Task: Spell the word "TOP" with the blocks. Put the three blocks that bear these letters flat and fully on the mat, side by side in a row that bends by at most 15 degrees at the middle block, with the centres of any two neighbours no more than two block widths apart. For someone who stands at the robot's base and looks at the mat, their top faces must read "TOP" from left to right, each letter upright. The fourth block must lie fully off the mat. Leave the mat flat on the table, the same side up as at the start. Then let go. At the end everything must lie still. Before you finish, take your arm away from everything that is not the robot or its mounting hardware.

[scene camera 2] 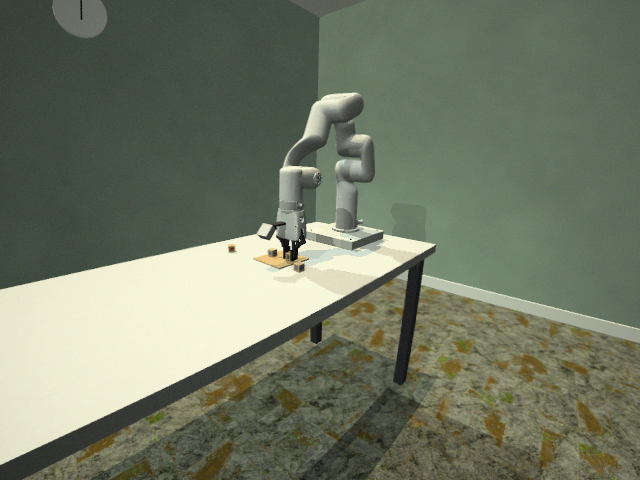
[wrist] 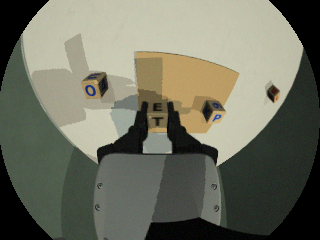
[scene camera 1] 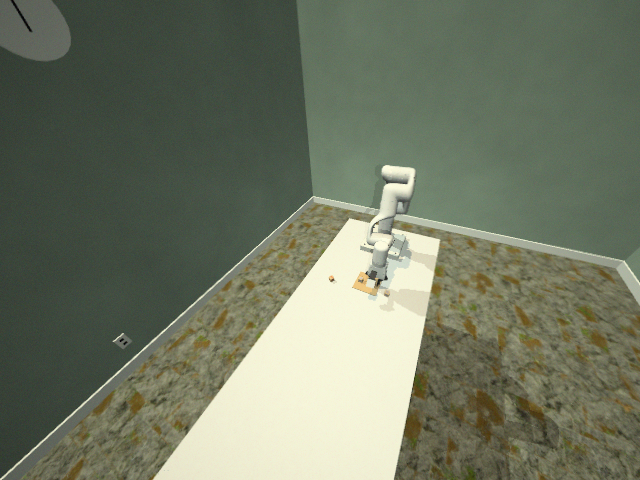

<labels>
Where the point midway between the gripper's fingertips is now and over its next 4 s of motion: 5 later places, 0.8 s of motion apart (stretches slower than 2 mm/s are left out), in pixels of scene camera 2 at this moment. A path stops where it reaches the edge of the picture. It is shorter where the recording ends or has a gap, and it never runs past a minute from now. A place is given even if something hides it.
The gripper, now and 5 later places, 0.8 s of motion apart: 290,259; 290,258; 290,234; 291,233; 294,236; 297,240
</labels>
